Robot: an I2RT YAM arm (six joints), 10 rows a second.
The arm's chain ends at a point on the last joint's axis. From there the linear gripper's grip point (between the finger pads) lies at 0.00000 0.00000 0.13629 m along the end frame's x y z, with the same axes.
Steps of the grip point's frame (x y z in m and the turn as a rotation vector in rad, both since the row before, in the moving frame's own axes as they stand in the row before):
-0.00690, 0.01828, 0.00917, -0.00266, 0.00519, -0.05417
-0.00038, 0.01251, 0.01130, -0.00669, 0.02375, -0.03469
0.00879, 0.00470, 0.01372, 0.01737, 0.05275, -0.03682
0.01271, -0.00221, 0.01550, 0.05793, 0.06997, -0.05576
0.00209, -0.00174, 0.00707, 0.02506, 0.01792, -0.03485
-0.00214, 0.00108, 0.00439, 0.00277, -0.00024, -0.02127
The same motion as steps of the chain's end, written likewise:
-0.00762, 0.01794, 0.00917, -0.00266, 0.00519, -0.05417
-0.00363, 0.01165, 0.01134, -0.00669, 0.02375, -0.03469
0.00165, 0.00720, 0.01393, 0.01737, 0.05275, -0.03682
0.00341, 0.00594, 0.01606, 0.05793, 0.06997, -0.05576
-0.00029, 0.00172, 0.00713, 0.02506, 0.01792, -0.03485
-0.00210, 0.00146, 0.00439, 0.00277, -0.00024, -0.02127

